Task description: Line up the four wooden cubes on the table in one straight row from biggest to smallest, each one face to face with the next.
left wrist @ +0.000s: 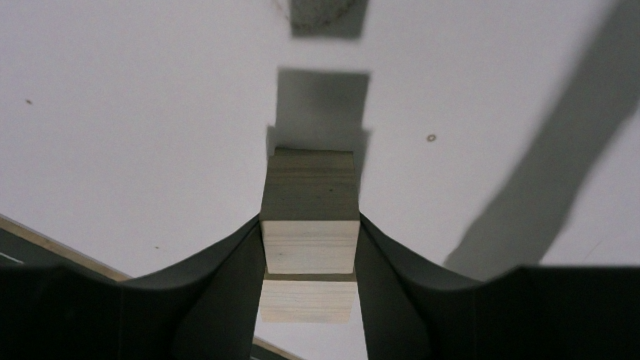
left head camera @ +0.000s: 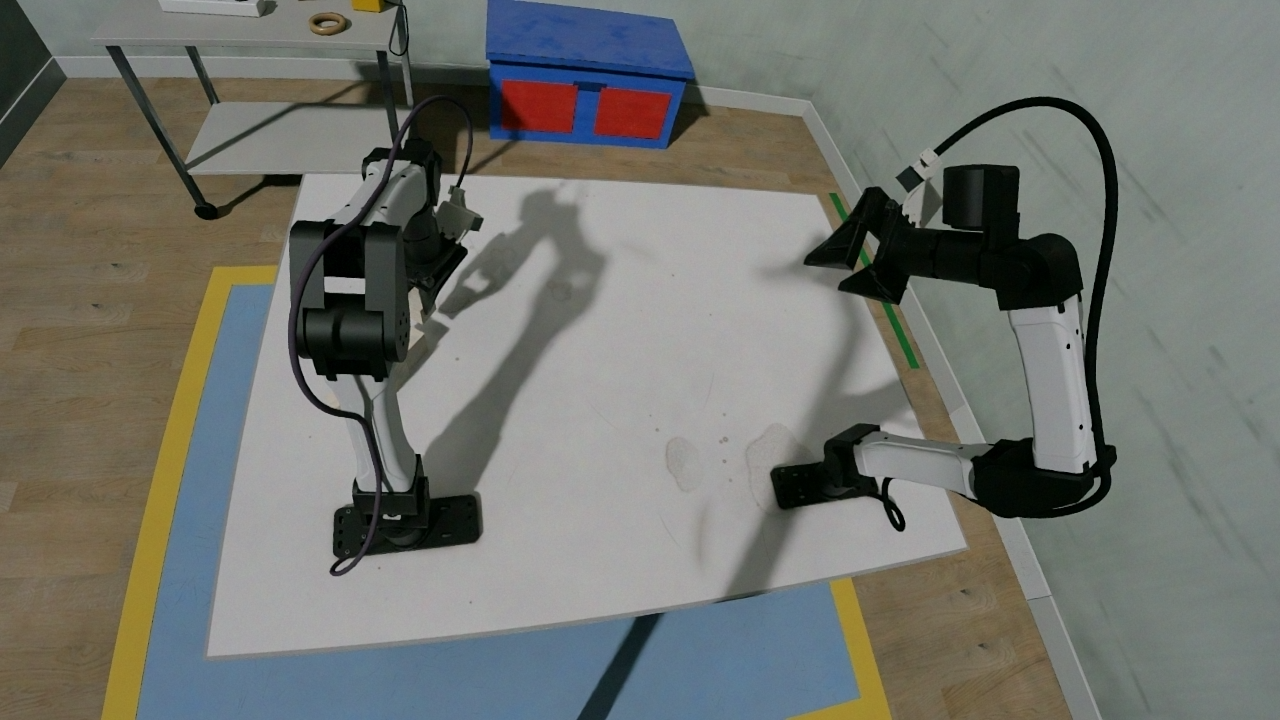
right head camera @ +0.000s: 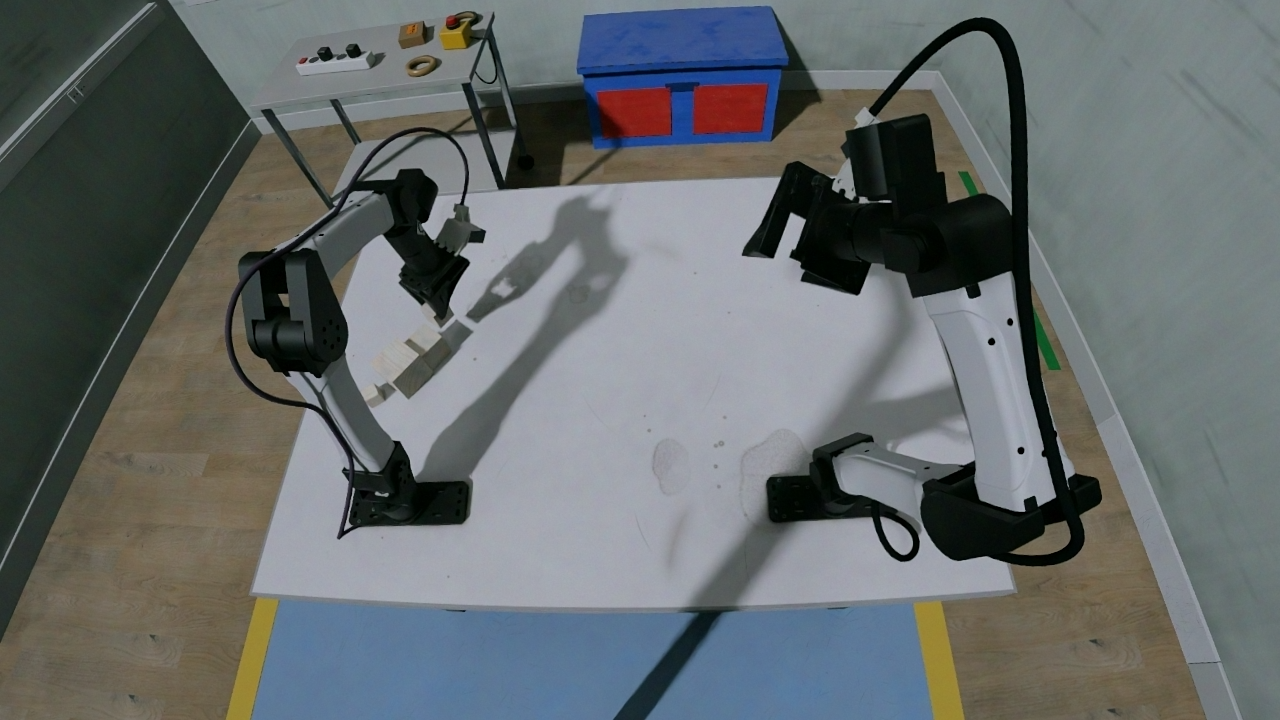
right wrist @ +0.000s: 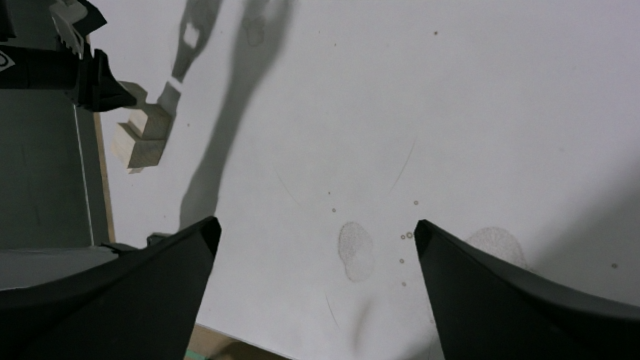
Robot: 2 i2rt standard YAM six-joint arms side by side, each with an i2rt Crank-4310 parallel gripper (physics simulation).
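Places are measured from the left arm's base along level axes (x up, y ahead, z left), in metres.
Pixels of known places: left gripper, between the fingertips: (left wrist: 310,215) (left head camera: 417,307) (right head camera: 436,313) (right wrist: 130,97); right gripper, between the fingertips: (left head camera: 822,273) (right head camera: 773,264) (right wrist: 317,223); left arm's base, origin of its link: (left head camera: 407,526) (right head camera: 409,504); right arm's base, origin of its link: (left head camera: 824,482) (right head camera: 830,497).
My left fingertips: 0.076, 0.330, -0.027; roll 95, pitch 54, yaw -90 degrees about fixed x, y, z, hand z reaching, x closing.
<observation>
For each thing: its middle in the pictures, then the offset to it from my left fingertips, as dx, dy, dz. Level surfaces: height alone.
- second-smallest cube, middle of its body: (left wrist: 310,214) (left head camera: 418,305) (right head camera: 437,311) (right wrist: 130,95) +0.002, +0.002, -0.002
- second-biggest cube, middle of its body: (left head camera: 403,345) (right head camera: 428,347) (right wrist: 149,120) -0.050, -0.039, +0.030
- biggest cube, middle of its body: (left wrist: 307,262) (right head camera: 402,368) (right wrist: 138,145) -0.043, -0.087, +0.069
- smallest cube, middle of its body: (left head camera: 338,402) (right head camera: 372,395) (right wrist: 134,165) -0.062, -0.129, +0.129
- white table, height of its surface: dx -0.077
My left gripper (right head camera: 440,315) (right wrist: 130,97) (left wrist: 310,215) is shut on the second-smallest cube (right head camera: 430,313) (right wrist: 138,91) (left wrist: 310,247), close to the second-biggest cube (right head camera: 431,340) (right wrist: 151,120). Whether these two touch is unclear. The second-biggest cube stands against the biggest cube (right head camera: 402,367) (right wrist: 145,153). The smallest cube (right head camera: 373,394) (right wrist: 135,170) is at the opposite end, beside the biggest, partly hidden. In the left head camera, the left arm hides most of the cubes. My right gripper (left head camera: 823,274) (right head camera: 787,266) (right wrist: 317,223) is open and empty, high above the table.
The white table (left head camera: 626,537) (right head camera: 581,555) carries both arm bases. The left arm's base (right head camera: 438,503) is in front of the cubes. A blue chest (left head camera: 586,40) (right head camera: 684,40) stands on the floor behind the table, near a grey side table (right head camera: 384,80) with small objects.
</observation>
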